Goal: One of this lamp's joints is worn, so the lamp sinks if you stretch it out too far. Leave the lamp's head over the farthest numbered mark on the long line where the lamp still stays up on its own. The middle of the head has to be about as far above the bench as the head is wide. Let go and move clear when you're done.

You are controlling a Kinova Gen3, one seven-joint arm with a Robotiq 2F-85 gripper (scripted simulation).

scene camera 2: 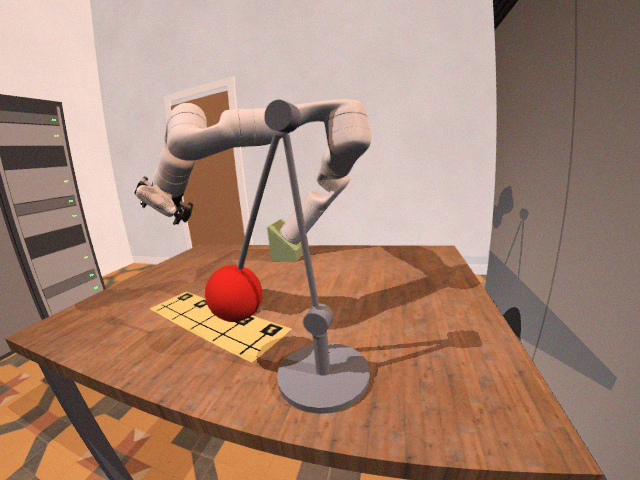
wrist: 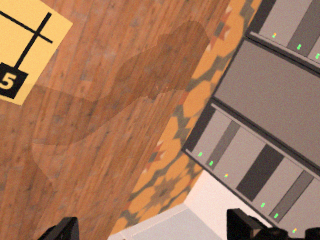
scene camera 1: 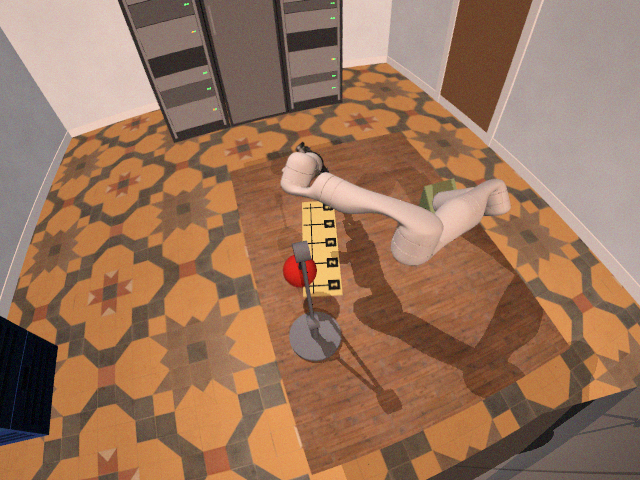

same spot on grey round base: (scene camera 2: 328,387) = (scene camera 1: 305,343)
